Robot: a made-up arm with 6 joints.
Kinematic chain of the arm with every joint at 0, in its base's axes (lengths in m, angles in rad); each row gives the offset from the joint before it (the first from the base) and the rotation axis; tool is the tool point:
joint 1: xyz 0 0 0.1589 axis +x
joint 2: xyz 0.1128 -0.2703 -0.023 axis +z
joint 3: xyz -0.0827 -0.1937 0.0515 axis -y
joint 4: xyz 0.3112 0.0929 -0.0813 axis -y
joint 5: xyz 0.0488 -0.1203 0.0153 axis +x
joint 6: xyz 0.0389 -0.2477 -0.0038 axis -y
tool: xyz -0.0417 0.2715 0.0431
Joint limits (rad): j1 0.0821..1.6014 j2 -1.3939..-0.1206 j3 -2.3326..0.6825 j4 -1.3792..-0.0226 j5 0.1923..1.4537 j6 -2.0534..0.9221
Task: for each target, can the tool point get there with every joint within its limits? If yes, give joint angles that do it. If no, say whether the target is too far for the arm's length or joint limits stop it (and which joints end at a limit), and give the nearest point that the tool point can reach.
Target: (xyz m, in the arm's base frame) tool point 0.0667 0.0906 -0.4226
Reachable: yes | joints 1.2205 -0.6549 -0.8811 -0.4161 0.7357 0.2455
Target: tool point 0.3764 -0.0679 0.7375
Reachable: no: joint limits stop it (at a limit: joint 1, joint 2, joint 3, joint 4, joint 5) | nearest point 0.3607 -0.5292 0.4037 | short by 0.570 m
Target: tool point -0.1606 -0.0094 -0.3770
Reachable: yes | joints 0.7140 -0.9181 -1.3022 -0.9267 1.3541 -0.8831
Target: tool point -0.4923 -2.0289 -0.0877
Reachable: no: too far | nearest point -0.0343 -0.6991 0.0739 | short by 1.416 m
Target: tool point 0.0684 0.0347 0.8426
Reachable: no: joint limits stop it (at a limit: joint 1, joint 2, joint 3, joint 5, joint 6) | nearest point -0.1730 0.1134 0.3527 | short by 0.552 m
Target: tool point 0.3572 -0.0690 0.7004
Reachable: no: joint limits stop it (at a limit: joint 1, joint 2, joint 3, joint 4, joint 5) | nearest point 0.3565 -0.5292 0.4038 | short by 0.548 m
